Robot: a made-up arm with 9 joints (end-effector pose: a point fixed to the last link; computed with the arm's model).
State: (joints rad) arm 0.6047 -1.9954 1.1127 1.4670 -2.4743 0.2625 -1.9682 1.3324 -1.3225
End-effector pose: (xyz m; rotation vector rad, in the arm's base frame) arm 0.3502 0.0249 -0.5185 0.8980 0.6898 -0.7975
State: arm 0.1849 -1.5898 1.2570 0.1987 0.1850 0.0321 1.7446 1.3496 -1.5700
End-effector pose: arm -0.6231 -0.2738 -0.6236 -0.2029 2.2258 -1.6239
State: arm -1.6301 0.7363 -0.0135 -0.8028 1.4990 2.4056 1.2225 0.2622 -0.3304
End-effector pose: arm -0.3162 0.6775 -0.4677 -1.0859 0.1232 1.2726
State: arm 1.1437 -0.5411 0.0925 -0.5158 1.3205 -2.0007 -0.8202 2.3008 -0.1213
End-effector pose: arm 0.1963 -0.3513 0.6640 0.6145 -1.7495 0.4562
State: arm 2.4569 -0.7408 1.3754 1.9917 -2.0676 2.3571 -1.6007 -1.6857 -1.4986
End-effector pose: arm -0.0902 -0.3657 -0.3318 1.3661 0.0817 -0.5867
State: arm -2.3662 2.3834 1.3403 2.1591 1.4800 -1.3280 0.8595 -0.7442 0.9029
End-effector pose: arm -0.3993 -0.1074 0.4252 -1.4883 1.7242 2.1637
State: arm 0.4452 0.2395 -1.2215 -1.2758 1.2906 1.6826 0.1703 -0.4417 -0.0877
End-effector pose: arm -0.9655 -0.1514 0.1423 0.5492 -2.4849 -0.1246
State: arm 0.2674 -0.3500 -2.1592 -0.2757 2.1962 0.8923 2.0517 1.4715 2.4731
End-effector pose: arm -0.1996 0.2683 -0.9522 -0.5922 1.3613 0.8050
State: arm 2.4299 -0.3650 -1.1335 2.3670 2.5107 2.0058 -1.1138 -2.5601 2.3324
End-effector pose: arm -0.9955 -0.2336 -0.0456 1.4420 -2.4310 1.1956
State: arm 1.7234 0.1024 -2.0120 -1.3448 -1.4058 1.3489 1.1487 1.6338 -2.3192
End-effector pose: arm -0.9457 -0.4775 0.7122 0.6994 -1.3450 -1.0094
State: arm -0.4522 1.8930 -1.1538 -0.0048 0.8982 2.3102 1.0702 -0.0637 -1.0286
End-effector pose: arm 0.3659 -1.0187 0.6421 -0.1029 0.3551 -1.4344
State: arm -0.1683 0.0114 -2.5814 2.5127 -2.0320 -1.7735 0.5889 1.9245 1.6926
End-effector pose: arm -0.0042 0.6896 0.4002 0.8819 0.2784 1.6726
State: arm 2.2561 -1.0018 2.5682 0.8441 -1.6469 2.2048 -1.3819 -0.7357 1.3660
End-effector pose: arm -0.3620 -0.8594 0.1021 -1.8696 0.6870 -1.4142
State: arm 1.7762 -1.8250 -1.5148 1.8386 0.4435 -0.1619 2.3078 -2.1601 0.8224
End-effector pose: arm 0.2542 -0.9734 -0.3939 0.3890 1.4350 -0.1636
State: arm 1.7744 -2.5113 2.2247 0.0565 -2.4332 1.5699 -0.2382 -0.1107 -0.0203
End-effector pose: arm 0.1820 0.1068 -0.1562 -1.5690 -1.6359 0.0019
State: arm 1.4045 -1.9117 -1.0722 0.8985 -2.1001 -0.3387 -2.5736 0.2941 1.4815
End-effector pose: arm -0.6678 -0.2488 0.0364 -0.5795 -1.1172 2.6471
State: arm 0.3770 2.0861 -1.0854 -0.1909 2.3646 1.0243 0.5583 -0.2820 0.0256
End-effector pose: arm 0.3425 0.4790 0.7460 -0.4043 -0.5564 0.6226
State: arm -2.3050 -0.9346 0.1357 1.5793 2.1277 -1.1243 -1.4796 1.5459 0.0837
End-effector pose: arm -0.3089 -0.4965 -0.1759 1.2143 -1.8969 -1.6076
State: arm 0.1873 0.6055 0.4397 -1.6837 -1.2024 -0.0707 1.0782 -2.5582 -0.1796
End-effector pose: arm 0.5401 0.1331 0.1163 -1.0266 0.2438 0.7354
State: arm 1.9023 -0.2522 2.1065 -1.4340 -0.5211 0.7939 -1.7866 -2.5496 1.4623
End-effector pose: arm -0.5075 0.4666 -0.0238 -1.3086 -2.2211 -0.2115
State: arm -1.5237 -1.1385 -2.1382 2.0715 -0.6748 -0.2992 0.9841 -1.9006 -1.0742
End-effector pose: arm -0.2088 0.8548 -0.1370 -1.6013 0.1414 1.6338
